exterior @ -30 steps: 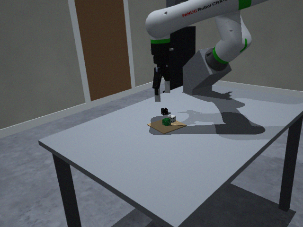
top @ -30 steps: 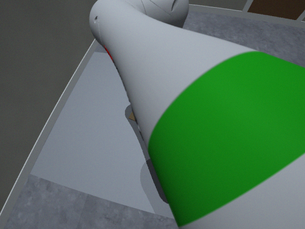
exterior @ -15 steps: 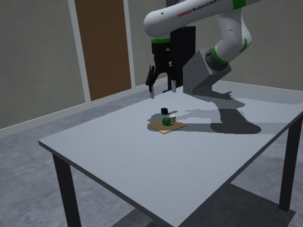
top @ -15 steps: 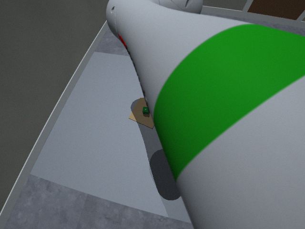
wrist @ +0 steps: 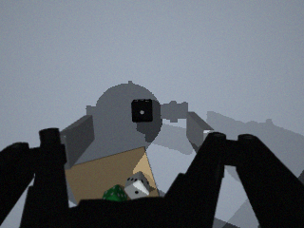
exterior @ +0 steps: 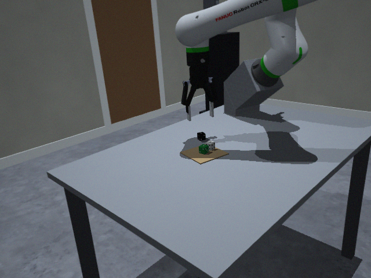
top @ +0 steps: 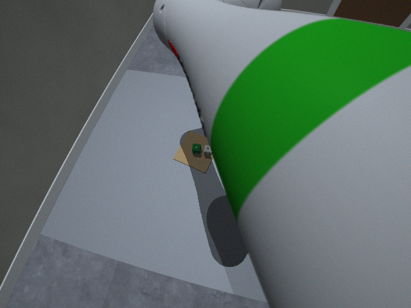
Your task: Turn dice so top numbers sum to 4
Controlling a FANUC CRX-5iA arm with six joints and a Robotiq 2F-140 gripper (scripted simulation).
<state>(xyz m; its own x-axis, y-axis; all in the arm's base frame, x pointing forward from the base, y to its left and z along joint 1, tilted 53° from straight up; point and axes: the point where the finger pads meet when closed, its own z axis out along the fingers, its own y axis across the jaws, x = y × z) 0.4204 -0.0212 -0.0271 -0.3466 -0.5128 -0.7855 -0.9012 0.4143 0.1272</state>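
Right now the black die is 110 mm below my hand. From my hand the other things lie so: tan mat (120 mm to the left, 120 mm below, 100 mm ahead); white die (110 mm to the left, 100 mm below, 60 mm ahead); green die (120 mm to the left, 100 mm below, 100 mm ahead).
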